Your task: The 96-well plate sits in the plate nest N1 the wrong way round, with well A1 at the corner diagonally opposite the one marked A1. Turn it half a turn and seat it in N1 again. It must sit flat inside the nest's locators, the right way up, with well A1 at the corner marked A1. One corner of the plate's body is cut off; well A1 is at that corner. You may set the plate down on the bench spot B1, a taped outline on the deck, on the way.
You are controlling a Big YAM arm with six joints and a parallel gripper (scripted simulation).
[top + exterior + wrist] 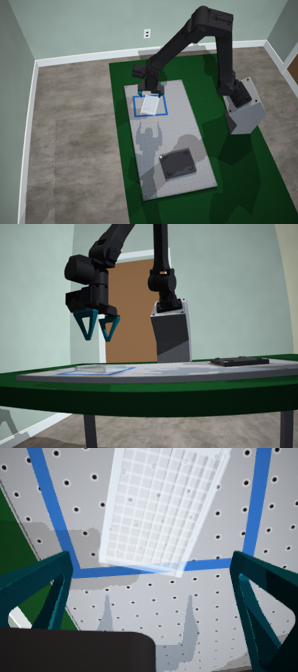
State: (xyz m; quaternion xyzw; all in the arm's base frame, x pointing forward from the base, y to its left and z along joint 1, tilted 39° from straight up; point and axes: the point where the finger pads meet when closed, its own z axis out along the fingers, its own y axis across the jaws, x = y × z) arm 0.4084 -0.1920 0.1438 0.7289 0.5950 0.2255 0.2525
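Right now the 96-well plate is 90 mm below my hand. The rest, counted from my hand: plate nest N1: 50 mm behind, 390 mm to the left, 80 mm below; then A1 label: 30 mm ahead, 330 mm to the left, 80 mm below.
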